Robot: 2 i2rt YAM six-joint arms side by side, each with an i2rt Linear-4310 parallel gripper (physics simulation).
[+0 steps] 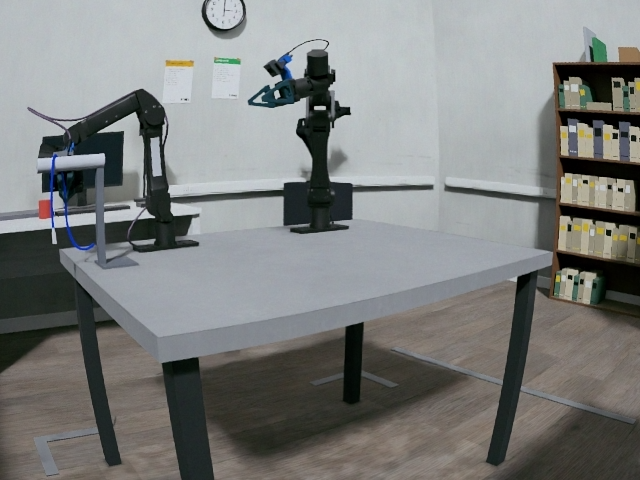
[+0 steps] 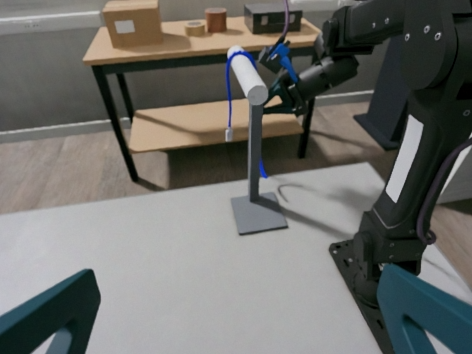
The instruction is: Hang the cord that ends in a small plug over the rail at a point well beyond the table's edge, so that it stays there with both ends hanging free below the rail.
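Note:
A white rail (image 1: 82, 163) (image 2: 251, 82) on a grey post reaches past the table's edge. The blue cord (image 1: 52, 198) (image 2: 228, 95) lies over its outer part. Its small pale plug (image 1: 54, 237) (image 2: 229, 134) hangs free below the rail on one side. The other strand drops on the right arm's side and bends near the table's edge. My right gripper (image 1: 65, 198) (image 2: 255, 111) is below the rail, beside the post, shut on that strand; the fingertips are partly hidden. My left gripper (image 1: 250, 103) (image 2: 238, 281) is open and empty, high above the table and far from the rail.
The post's foot (image 1: 116, 261) (image 2: 260, 215) stands on the table (image 1: 320, 289) (image 2: 165, 250) near its edge. The right arm's base (image 1: 165, 242) is close beside it. A wooden side table (image 2: 185, 47) with boxes stands beyond the rail. A red cup (image 1: 44, 209) stands on a white desk behind.

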